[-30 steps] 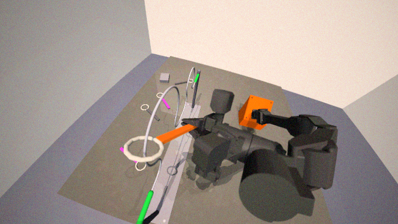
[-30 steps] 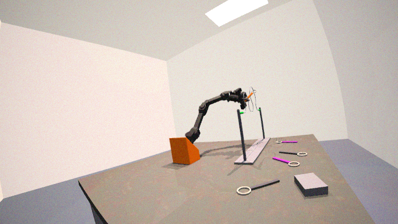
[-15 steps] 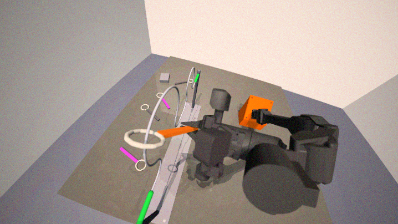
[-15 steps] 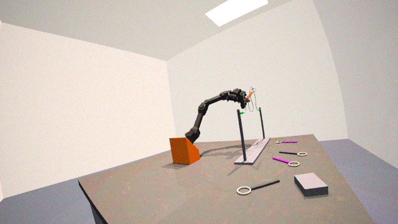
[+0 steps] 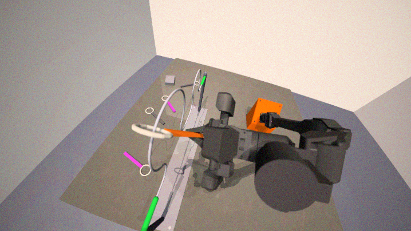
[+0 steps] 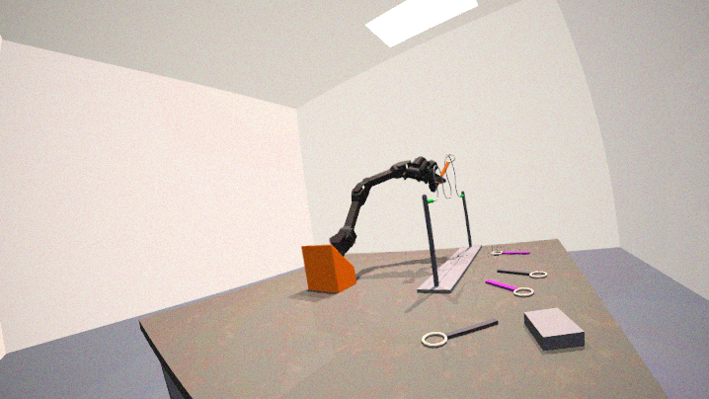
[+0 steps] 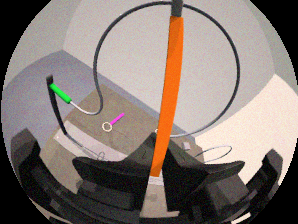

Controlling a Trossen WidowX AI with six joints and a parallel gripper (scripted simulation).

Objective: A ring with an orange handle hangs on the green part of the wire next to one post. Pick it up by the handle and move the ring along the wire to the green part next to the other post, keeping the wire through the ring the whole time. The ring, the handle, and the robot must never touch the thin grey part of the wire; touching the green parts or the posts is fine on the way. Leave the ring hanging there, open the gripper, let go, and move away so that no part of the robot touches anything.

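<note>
Right now the ring with orange handle is 70 mm above my gripper tip, 50 mm to the left of it and 10 mm ahead of it. Round my gripper tip: grey block 650 mm to the right, 350 mm below, 240 mm ahead.
</note>
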